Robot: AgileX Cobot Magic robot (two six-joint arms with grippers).
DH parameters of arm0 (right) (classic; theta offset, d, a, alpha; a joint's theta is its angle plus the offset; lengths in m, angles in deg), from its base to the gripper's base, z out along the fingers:
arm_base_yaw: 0 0.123 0 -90
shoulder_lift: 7.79 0 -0.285 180
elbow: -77.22 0 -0.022 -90
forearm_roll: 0 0.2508 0 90
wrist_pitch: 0 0 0.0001 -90
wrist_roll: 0 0.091 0 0
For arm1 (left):
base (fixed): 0 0 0 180
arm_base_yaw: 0 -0.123 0 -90
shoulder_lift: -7.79 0 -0.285 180
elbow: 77.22 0 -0.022 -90
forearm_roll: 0 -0.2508 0 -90
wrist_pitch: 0 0 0.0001 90
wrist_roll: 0 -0.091 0 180
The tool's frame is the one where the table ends.
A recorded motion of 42 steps. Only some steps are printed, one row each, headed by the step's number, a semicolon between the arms.
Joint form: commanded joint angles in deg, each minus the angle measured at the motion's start. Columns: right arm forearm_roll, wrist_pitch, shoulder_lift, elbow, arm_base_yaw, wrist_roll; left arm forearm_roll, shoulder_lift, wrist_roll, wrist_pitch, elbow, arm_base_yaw.
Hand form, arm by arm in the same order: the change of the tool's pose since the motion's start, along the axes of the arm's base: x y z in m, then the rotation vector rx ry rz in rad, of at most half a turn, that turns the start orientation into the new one. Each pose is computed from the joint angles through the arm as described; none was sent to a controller.
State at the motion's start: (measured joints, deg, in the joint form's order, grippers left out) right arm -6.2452 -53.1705 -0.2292 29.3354 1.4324 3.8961; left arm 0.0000 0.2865 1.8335 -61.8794 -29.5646 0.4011
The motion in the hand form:
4: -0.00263 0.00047 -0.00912 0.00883 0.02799 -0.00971; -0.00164 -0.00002 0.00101 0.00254 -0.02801 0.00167
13: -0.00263 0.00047 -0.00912 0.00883 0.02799 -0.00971; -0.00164 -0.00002 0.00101 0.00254 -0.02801 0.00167
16: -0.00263 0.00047 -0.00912 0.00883 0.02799 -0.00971; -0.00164 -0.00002 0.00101 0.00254 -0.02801 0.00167
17: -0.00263 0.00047 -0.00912 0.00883 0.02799 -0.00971; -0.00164 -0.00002 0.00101 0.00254 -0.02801 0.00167
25: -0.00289 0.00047 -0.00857 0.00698 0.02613 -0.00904; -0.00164 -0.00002 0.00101 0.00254 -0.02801 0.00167
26: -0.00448 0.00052 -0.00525 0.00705 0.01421 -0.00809; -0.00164 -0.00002 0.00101 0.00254 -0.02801 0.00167
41: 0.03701 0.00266 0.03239 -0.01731 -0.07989 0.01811; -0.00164 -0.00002 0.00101 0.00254 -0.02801 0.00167
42: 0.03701 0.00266 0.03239 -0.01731 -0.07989 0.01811; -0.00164 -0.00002 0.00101 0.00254 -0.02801 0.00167
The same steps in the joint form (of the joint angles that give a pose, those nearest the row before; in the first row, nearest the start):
4: 0.51 -1.89 -1.55 -1.26 -0.69 0.00; 0.00 0.80 -0.17 0.80 0.00 -0.17
13: 0.51 -1.89 -1.55 -1.26 -0.69 0.00; 0.00 0.80 -0.17 0.80 0.00 -0.17
16: 0.51 -1.89 -1.55 -1.26 -0.69 0.00; 0.00 0.80 -0.17 0.80 0.00 -0.17
17: 0.51 -1.89 -1.55 -1.26 -0.69 0.00; 0.00 0.80 -0.17 0.80 0.00 -0.17
25: 0.52 -1.89 -1.55 -1.15 -0.69 -0.12; 0.00 0.80 -0.17 0.80 0.00 -0.17
26: 0.57 -1.89 -1.55 -0.46 -0.69 -0.17; 0.00 0.80 -0.17 0.80 0.00 -0.17
41: 0.57 13.23 11.57 3.04 -0.69 -0.92; 0.00 0.80 -0.17 0.80 0.00 -0.17
42: 0.57 13.23 11.57 3.04 -0.69 -0.92; 0.00 0.80 -0.17 0.80 0.00 -0.17

